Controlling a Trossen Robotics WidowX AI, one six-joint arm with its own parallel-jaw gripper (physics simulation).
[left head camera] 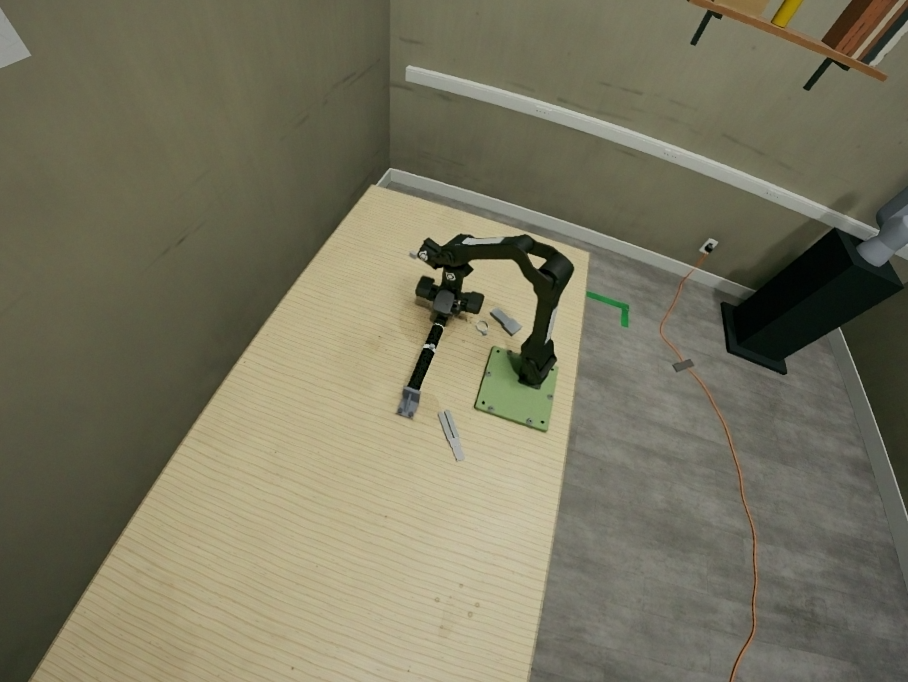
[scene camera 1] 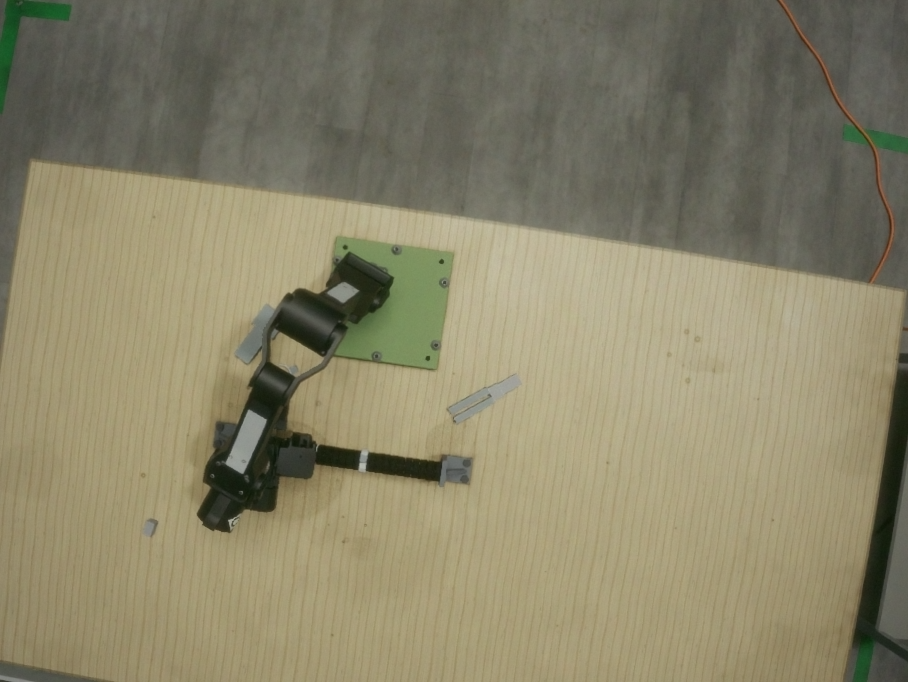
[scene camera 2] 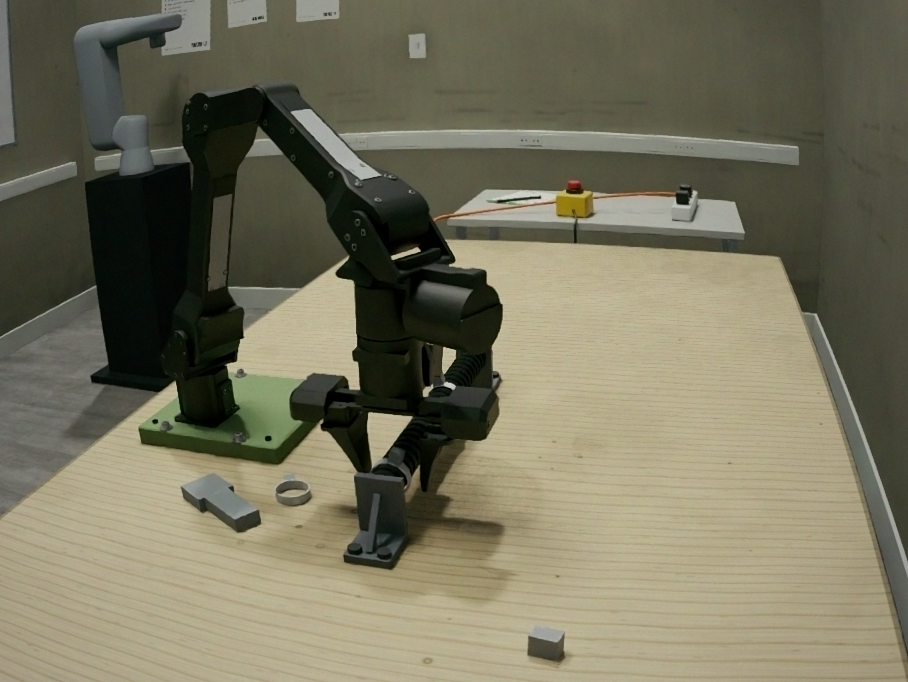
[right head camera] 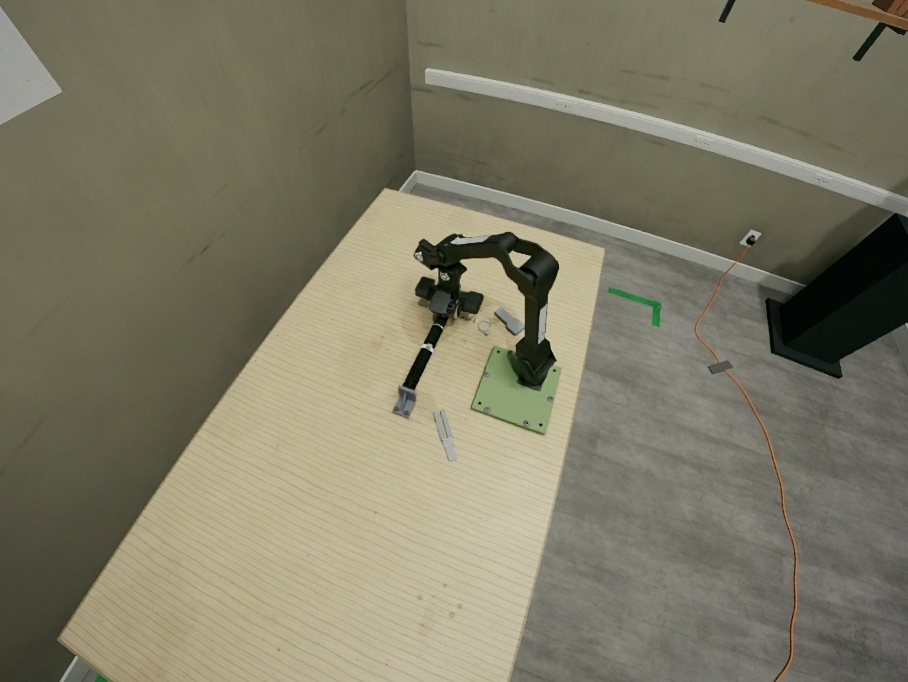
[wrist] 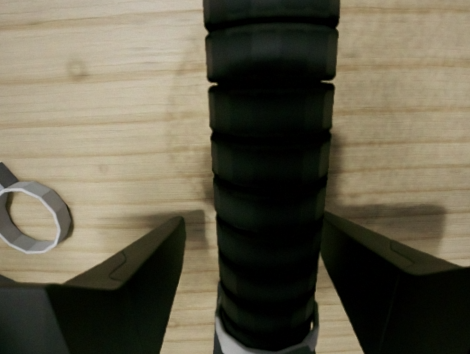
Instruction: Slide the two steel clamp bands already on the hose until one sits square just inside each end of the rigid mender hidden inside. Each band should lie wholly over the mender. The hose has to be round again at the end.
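The black ribbed hose point(left head camera: 423, 369) point(scene camera 1: 411, 465) point(wrist: 272, 110) runs between two grey brackets point(scene camera 1: 457, 469) point(scene camera 2: 380, 506). One steel band point(left head camera: 430, 346) point(scene camera 1: 363, 461) is around the hose near mid-length. The other band point(scene camera 2: 397, 467) point(wrist: 240, 346) is around it close to the near bracket in scene camera 2. A thin pale line point(left head camera: 439, 324) crosses the hose beside the gripper. My gripper point(scene camera 2: 394, 478) point(wrist: 250, 224) is open, its fingers on either side of the hose near that end band, the right finger very close to the hose. The mender is hidden inside.
A loose ring with a tab point(scene camera 2: 293, 502) point(wrist: 64, 225) lies beside the hose, near a stepped grey block point(scene camera 2: 233, 506). A forked grey piece point(left head camera: 450, 434) point(scene camera 1: 506, 386) lies near the far bracket. A small grey block point(scene camera 1: 149, 527) point(scene camera 2: 546, 643) and the green base plate point(scene camera 1: 411, 315) point(scene camera 2: 275, 440) also show.
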